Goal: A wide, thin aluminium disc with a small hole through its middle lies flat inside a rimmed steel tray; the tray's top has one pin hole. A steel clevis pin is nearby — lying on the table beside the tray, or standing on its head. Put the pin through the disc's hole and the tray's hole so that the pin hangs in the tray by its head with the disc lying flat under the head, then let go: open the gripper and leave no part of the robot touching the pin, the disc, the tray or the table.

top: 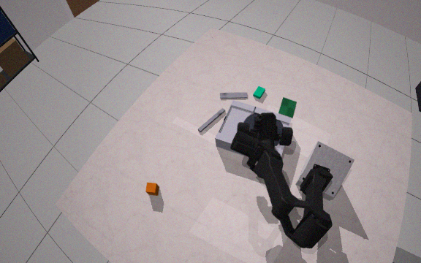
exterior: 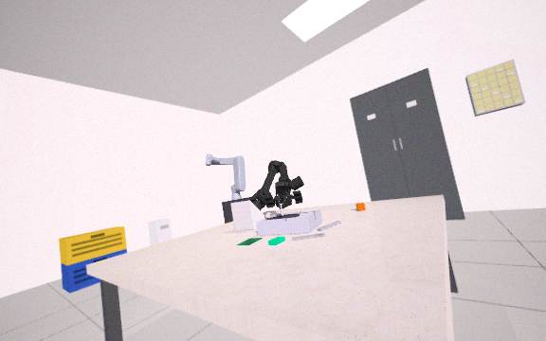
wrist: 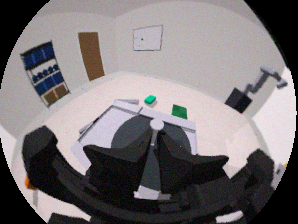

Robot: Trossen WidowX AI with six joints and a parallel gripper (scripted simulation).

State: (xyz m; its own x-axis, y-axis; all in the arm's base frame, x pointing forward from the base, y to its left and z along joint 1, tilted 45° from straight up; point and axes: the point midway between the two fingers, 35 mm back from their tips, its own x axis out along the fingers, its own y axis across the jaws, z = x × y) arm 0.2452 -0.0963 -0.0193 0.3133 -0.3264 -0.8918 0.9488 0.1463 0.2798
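Right now the dark aluminium disc is 4 cm below my gripper tip. Also, from my gripper tip: steel tray (3 cm ahead, 1 cm to the left, 5 cm below); steel clevis pin (1 cm below); orange cube (27 cm ahead, 38 cm to the left, 8 cm below).
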